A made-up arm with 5 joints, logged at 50 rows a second.
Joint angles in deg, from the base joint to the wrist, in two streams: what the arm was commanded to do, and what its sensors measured. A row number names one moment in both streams.
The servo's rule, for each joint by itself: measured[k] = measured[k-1] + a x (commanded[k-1-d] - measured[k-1]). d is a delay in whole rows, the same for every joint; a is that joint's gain. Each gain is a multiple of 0.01, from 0.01 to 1. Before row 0 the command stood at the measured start. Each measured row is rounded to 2 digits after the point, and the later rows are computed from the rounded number. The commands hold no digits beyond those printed.
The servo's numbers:
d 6
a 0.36 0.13 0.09 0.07 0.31
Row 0, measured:
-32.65 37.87 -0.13 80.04 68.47
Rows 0 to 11, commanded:
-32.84 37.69 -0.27 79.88 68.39
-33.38 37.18 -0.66 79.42 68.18
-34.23 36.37 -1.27 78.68 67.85
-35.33 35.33 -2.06 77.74 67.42
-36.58 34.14 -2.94 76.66 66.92
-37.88 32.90 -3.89 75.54 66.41
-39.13 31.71 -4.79 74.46 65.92
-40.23 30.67 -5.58 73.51 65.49
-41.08 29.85 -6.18 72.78 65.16
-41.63 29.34 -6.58 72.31 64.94
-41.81 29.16 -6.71 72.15 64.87
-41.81 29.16 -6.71 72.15 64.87
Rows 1 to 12, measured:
-32.65 37.87 -0.13 80.04 68.47
-32.65 37.87 -0.13 80.04 68.47
-32.65 37.87 -0.13 80.04 68.47
-32.65 37.87 -0.13 80.04 68.47
-32.65 37.87 -0.13 80.04 68.47
-32.65 37.87 -0.13 80.04 68.47
-32.72 37.85 -0.14 80.03 68.45
-32.96 37.76 -0.19 79.99 68.37
-33.42 37.58 -0.29 79.90 68.21
-34.11 37.29 -0.45 79.75 67.97
-35.00 36.88 -0.67 79.53 67.64
-36.04 36.36 -0.96 79.25 67.26

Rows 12 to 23, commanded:
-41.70 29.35 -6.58 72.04 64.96
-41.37 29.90 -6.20 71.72 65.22
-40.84 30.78 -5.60 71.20 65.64
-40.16 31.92 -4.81 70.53 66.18
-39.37 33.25 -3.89 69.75 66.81
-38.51 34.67 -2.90 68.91 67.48
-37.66 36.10 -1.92 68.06 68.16
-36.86 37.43 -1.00 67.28 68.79
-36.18 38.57 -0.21 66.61 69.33
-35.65 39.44 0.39 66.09 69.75
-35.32 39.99 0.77 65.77 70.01
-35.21 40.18 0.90 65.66 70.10
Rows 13 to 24, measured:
-37.15 35.76 -1.30 78.91 66.84
-38.26 35.10 -1.69 78.53 66.42
-39.28 34.42 -2.09 78.13 66.03
-40.13 33.76 -2.49 77.72 65.69
-40.73 33.16 -2.87 77.33 65.44
-41.12 32.64 -3.22 76.97 65.26
-41.33 32.21 -3.52 76.62 65.17
-41.34 31.91 -3.76 76.28 65.19
-41.16 31.76 -3.93 75.92 65.33
-40.80 31.78 -4.01 75.54 65.59
-40.29 31.97 -4.00 75.13 65.97
-39.65 32.32 -3.90 74.69 66.44

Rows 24 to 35, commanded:
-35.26 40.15 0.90 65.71 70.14
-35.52 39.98 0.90 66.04 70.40
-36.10 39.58 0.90 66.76 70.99
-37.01 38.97 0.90 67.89 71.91
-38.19 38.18 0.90 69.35 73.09
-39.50 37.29 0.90 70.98 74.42
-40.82 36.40 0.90 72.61 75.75
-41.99 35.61 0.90 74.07 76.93
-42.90 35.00 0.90 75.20 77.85
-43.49 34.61 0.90 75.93 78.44
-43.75 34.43 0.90 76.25 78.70
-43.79 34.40 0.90 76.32 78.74
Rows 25 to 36, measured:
-38.93 32.81 -3.72 74.23 66.97
-38.18 33.41 -3.48 73.74 67.53
-37.46 34.08 -3.19 73.24 68.09
-36.81 34.78 -2.87 72.74 68.60
-36.27 35.46 -2.54 72.25 69.04
-35.89 36.07 -2.23 71.79 69.37
-35.66 36.60 -1.95 71.36 69.61
-35.61 37.04 -1.69 70.99 69.85
-35.79 37.37 -1.46 70.69 70.20
-36.23 37.58 -1.25 70.49 70.73
-36.94 37.66 -1.06 70.41 71.46
-37.86 37.61 -0.88 70.45 72.38

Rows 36 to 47, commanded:
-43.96 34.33 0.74 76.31 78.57
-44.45 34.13 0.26 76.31 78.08
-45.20 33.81 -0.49 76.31 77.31
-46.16 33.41 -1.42 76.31 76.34
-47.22 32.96 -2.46 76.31 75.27
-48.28 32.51 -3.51 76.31 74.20
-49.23 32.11 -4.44 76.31 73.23
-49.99 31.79 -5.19 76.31 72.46
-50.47 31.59 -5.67 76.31 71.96
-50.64 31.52 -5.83 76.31 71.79
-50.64 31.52 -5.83 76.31 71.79
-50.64 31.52 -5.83 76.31 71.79
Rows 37 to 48, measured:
-38.93 37.45 -0.72 70.60 73.42
-40.03 37.21 -0.57 70.84 74.51
-41.06 36.92 -0.44 71.15 75.55
-41.93 36.62 -0.32 71.48 76.45
-42.59 36.34 -0.21 71.81 77.15
-43.02 36.09 -0.11 72.13 77.64
-43.36 35.86 -0.03 72.42 77.93
-43.75 35.64 0.00 72.69 77.98
-44.27 35.40 -0.04 72.94 77.77
-44.95 35.14 -0.16 73.18 77.33
-45.77 34.86 -0.37 73.40 76.69
-46.67 34.55 -0.65 73.60 75.92

